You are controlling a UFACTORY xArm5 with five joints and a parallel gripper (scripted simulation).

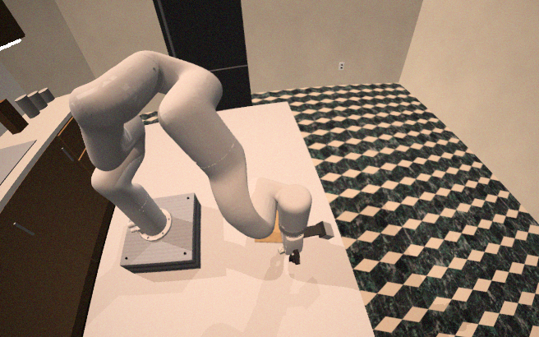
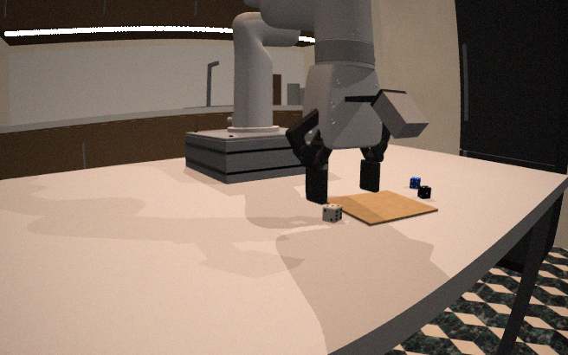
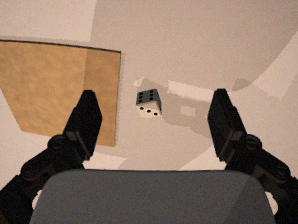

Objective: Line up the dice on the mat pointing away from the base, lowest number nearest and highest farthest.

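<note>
The white die is 4 cm below my hand, 3 cm behind it and 1 cm to the left of it. Also, from my hand: black die (22 cm to the left, 4 cm below, 3 cm ahead); then blue die (28 cm to the left, 4 cm below, 1 cm behind); then tan mat (11 cm to the left, 5 cm below, 1 cm behind).
</note>
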